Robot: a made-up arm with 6 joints.
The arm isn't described. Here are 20 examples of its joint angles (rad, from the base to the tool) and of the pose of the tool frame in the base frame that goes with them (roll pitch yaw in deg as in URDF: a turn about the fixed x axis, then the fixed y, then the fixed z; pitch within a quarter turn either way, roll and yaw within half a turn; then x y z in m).
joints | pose
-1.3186 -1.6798 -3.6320 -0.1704 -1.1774 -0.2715 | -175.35 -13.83 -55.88 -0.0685 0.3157 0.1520
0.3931 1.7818 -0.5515 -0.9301 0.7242 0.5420 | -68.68 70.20 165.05 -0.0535 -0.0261 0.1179
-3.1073 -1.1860 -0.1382 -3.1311 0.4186 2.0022 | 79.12 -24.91 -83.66 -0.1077 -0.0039 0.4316
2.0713 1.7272 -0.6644 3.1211 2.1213 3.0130 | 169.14 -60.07 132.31 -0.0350 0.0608 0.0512
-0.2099 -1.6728 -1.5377 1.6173 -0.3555 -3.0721 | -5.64 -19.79 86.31 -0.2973 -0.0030 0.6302
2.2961 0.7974 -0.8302 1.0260 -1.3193 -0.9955 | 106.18 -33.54 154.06 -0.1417 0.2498 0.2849
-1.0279 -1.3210 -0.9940 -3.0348 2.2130 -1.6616 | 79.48 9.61 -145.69 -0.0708 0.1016 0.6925
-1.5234 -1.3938 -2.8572 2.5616 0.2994 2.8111 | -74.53 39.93 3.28 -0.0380 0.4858 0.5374
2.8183 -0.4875 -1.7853 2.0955 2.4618 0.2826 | -107.49 -29.42 -134.04 -0.0532 -0.0500 0.7669
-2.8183 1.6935 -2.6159 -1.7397 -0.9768 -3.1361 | -119.82 25.45 160.79 -0.3664 -0.2018 0.1807
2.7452 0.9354 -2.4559 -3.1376 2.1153 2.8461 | -9.16 26.91 -41.91 -0.4076 0.1709 0.5631
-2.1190 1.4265 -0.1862 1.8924 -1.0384 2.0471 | -83.33 -36.85 19.76 -0.0774 0.0108 0.2461
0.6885 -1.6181 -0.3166 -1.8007 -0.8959 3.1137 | -86.42 -25.86 -2.52 -0.0662 0.0416 0.4939
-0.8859 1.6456 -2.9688 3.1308 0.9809 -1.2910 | -46.97 11.25 -129.74 0.3310 -0.4049 0.2924
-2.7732 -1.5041 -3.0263 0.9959 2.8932 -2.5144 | -97.41 70.07 116.06 0.3872 0.0952 0.4218
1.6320 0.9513 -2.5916 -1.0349 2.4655 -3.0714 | -112.95 -17.03 -133.98 0.0386 0.4127 0.4725
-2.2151 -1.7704 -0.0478 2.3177 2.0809 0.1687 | -60.09 -24.10 -96.13 0.0570 -0.0161 0.5051
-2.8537 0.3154 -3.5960 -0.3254 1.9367 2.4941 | -112.82 53.30 69.98 -0.0950 -0.0038 0.7946
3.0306 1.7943 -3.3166 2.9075 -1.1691 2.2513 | 156.01 -1.77 -131.92 -0.4047 0.0623 0.2306
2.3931 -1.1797 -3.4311 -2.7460 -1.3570 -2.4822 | 21.49 -9.16 -3.24 0.2581 -0.2758 0.5057
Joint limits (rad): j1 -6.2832..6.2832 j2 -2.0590..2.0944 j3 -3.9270..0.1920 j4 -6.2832..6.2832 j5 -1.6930..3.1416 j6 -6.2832..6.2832
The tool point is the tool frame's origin. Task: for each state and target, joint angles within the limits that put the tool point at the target. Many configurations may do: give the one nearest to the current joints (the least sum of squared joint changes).
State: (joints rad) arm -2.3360 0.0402 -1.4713 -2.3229 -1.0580 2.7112
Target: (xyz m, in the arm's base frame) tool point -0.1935 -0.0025 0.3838
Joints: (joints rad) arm -3.2687 0.1745 -0.8260 -2.7718 -1.1040 2.7112
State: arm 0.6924 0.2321 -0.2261 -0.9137 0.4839 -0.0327
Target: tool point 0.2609 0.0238 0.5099
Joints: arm 0.0605 -0.3510 -0.8218 -0.8836 0.5288 -0.0327
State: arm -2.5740 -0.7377 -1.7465 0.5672 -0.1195 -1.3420
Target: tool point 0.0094 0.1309 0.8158
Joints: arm -1.9639 -0.8413 -1.9184 0.7524 -0.2561 -1.3420
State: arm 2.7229 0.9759 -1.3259 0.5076 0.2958 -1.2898
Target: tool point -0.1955 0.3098 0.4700
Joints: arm 2.1835 0.1630 -1.1598 0.5736 0.2082 -1.2898
